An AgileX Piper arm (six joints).
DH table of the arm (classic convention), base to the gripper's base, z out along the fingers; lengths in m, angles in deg. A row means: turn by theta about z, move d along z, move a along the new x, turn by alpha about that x. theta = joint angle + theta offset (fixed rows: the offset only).
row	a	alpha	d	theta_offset
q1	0	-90	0.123	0
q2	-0.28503	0	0	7.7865
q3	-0.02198	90	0	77.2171
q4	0	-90	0.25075	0
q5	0	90	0	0
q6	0	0	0.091	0
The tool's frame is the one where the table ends.
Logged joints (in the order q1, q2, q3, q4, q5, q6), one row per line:
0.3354 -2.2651 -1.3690 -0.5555 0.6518 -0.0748
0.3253 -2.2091 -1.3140 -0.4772 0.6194 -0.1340
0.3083 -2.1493 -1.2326 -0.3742 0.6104 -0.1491
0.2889 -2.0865 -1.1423 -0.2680 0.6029 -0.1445
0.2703 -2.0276 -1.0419 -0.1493 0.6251 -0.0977
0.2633 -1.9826 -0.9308 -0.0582 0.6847 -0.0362
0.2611 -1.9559 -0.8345 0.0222 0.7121 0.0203
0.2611 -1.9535 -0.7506 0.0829 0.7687 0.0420
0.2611 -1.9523 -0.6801 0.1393 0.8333 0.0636
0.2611 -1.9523 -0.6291 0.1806 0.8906 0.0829
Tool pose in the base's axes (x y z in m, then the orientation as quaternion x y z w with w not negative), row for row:
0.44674 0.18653 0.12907 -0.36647 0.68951 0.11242 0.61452
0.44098 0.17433 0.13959 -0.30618 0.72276 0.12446 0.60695
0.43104 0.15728 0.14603 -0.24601 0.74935 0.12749 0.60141
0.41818 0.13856 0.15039 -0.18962 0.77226 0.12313 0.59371
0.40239 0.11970 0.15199 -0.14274 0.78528 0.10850 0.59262
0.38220 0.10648 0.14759 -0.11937 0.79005 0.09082 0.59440
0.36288 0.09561 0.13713 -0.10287 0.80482 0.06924 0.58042
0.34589 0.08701 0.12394 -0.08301 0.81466 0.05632 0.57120
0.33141 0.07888 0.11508 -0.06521 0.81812 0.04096 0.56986
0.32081 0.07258 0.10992 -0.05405 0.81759 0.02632 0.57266
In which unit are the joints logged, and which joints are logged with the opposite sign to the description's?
The joints are logged in radians. Opposite sign: q2, q5, q6.
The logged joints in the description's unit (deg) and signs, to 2 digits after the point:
19.22 129.78 -78.44 -31.83 -37.35 4.29
18.64 126.57 -75.29 -27.34 -35.49 7.68
17.66 123.15 -70.62 -21.44 -34.97 8.54
16.55 119.55 -65.45 -15.36 -34.54 8.28
15.49 116.17 -59.70 -8.55 -35.82 5.60
15.09 113.59 -53.33 -3.33 -39.23 2.07
14.96 112.06 -47.81 1.27 -40.80 -1.16
14.96 111.93 -43.01 4.75 -44.04 -2.41
14.96 111.86 -38.97 7.98 -47.74 -3.64
14.96 111.86 -36.04 10.35 -51.03 -4.75

